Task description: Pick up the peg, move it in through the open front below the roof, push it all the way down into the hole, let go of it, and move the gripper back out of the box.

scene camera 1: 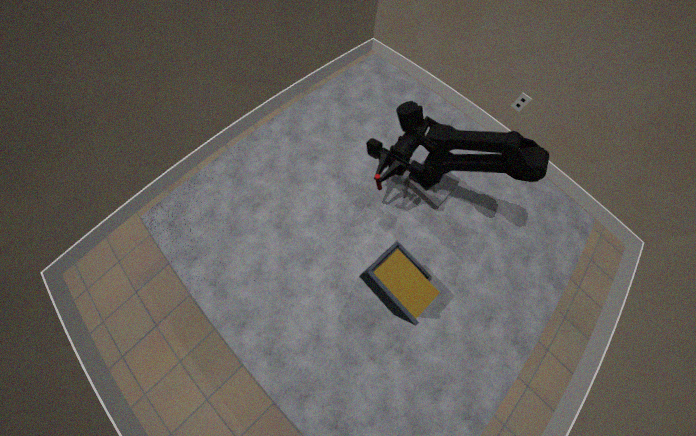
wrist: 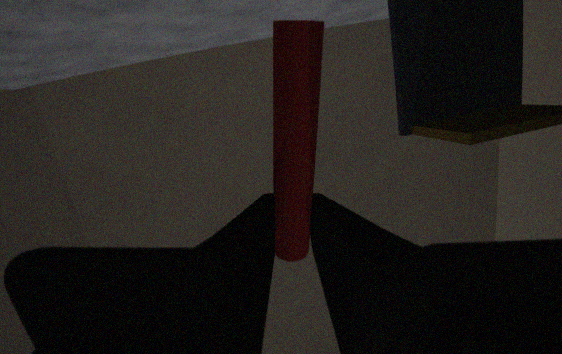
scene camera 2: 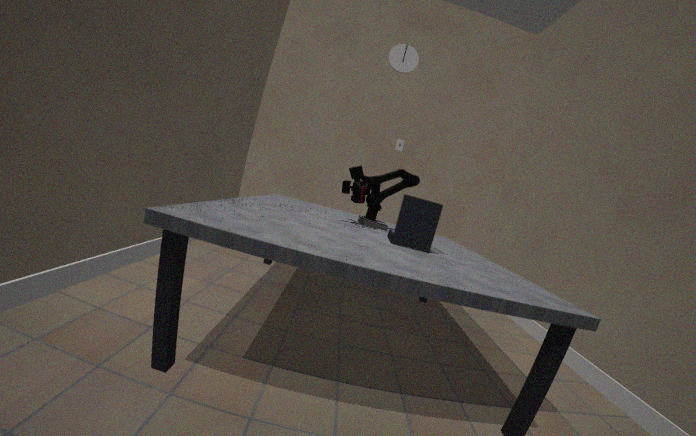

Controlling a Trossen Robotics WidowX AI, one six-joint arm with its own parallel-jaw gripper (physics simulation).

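Note:
The red peg is held roughly upright above the table. My gripper is shut on it, one black fingertip on each side. Gripper and peg are outside the box and apart from it. The box has dark blue-grey walls and stands on the table. Its yellow roof shows from above in scene camera 1 and edge-on at the right of the wrist view. The hole is hidden in all views.
The arm's base stands on the grey table, behind the box in scene camera 2. The black arm is folded above the table. Walls stand beyond the table.

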